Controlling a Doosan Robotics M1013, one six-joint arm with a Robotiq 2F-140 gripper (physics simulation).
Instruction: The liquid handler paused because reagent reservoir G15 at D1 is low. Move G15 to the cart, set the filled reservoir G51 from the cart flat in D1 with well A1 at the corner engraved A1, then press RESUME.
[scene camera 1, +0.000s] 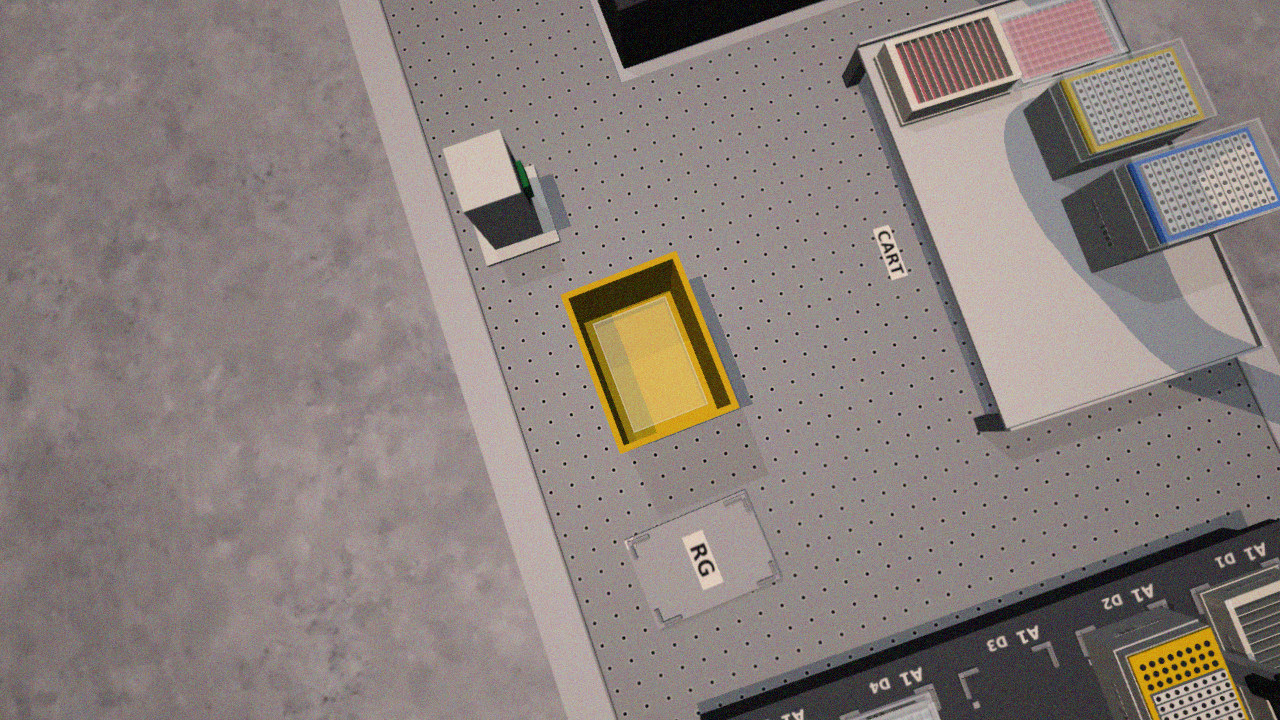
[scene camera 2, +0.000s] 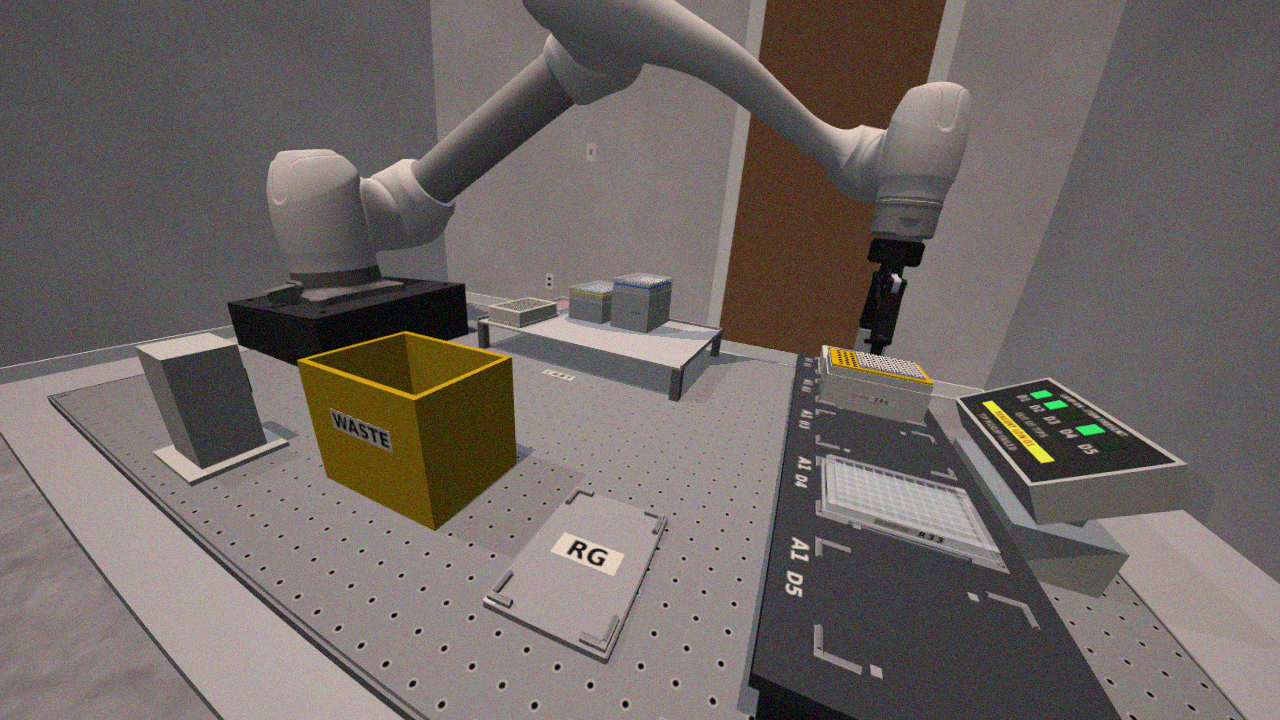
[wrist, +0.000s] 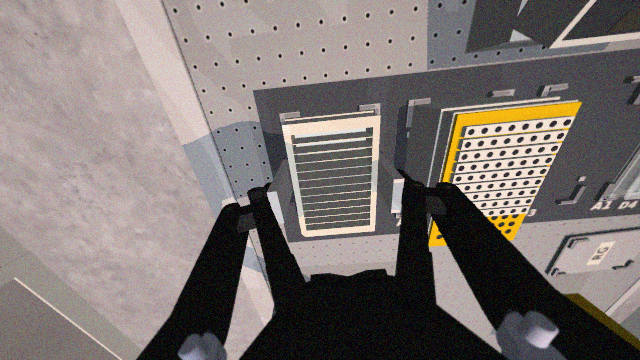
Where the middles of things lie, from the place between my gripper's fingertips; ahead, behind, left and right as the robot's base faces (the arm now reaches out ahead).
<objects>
The pale trough reservoir (scene camera 1: 1235, 609) lies 10 mm behind my hand and 10 mm above it. The rest, counted from my hand: yellow WASTE bin (scene camera 2: 422, 426) (460 mm behind, 500 mm to the right, 10 mm above); then red-filled trough reservoir (scene camera 1: 965, 62) (660 mm behind, 100 mm to the right, 10 mm above); then grey RG pad (scene camera 2: 575, 582) (230 mm behind, 510 mm to the right, 60 mm below).
</objects>
